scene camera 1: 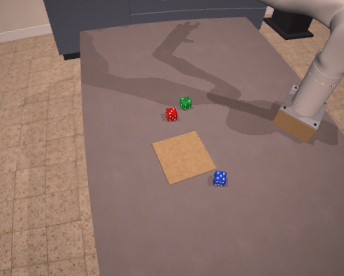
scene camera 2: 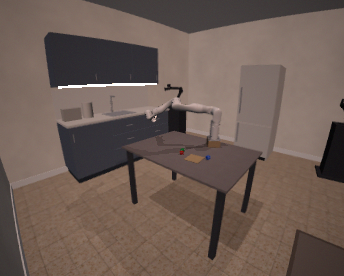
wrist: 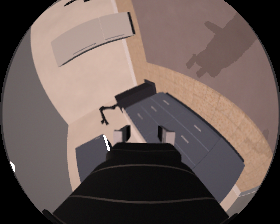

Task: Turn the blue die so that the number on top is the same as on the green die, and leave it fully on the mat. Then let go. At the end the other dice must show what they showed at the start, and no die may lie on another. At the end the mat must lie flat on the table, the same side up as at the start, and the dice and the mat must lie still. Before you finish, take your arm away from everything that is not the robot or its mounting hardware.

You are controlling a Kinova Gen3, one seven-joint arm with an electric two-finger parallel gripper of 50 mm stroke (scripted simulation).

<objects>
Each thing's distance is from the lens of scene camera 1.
tan mat (scene camera 1: 182, 157): 72 cm
</objects>
